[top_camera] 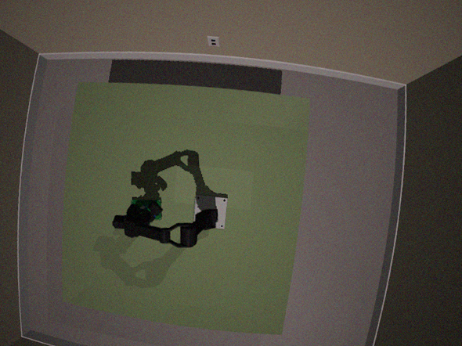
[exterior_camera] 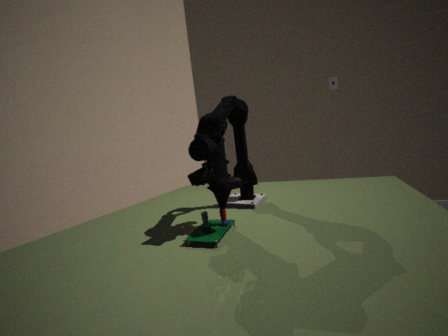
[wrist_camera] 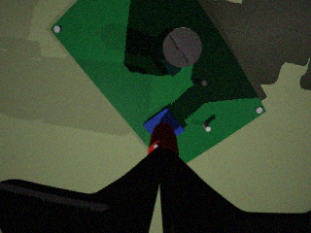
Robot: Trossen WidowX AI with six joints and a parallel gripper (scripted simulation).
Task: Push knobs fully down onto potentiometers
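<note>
Right now the grey knob is 4 cm to the right of my gripper tip, 4 cm ahead of it and 1 cm below it. From my gripper tip the other things lie so: red knob 1 cm below.
</note>
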